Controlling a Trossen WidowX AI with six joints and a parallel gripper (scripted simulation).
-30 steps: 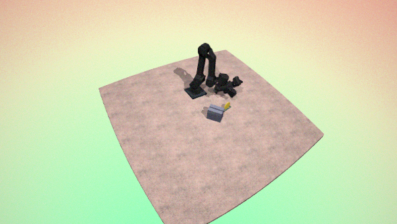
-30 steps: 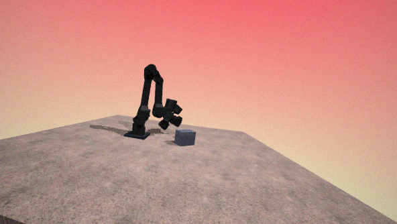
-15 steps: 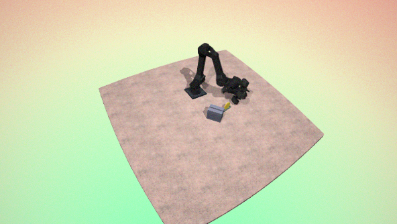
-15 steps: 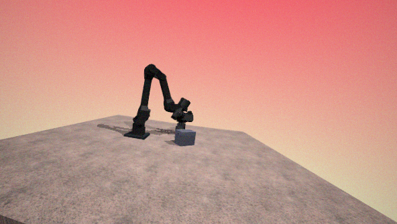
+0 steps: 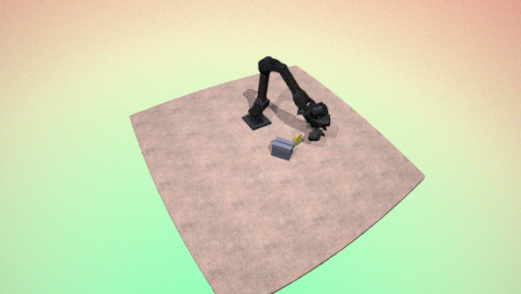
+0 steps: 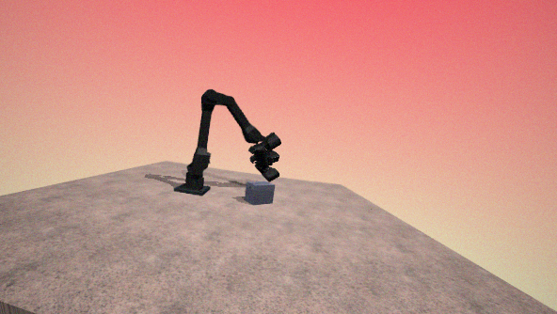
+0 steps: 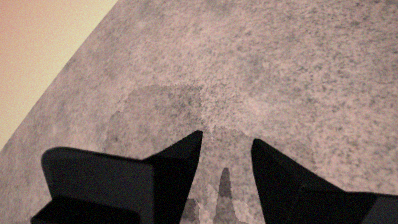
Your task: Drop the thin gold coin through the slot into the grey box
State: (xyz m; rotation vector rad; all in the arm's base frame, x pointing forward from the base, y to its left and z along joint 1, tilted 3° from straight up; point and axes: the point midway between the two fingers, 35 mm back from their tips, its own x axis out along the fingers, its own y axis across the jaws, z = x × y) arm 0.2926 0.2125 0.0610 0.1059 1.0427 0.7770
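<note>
Now: gripper tip 140 mm to the left of the gold coin, 60 mm past it and 30 mm above it.
</note>
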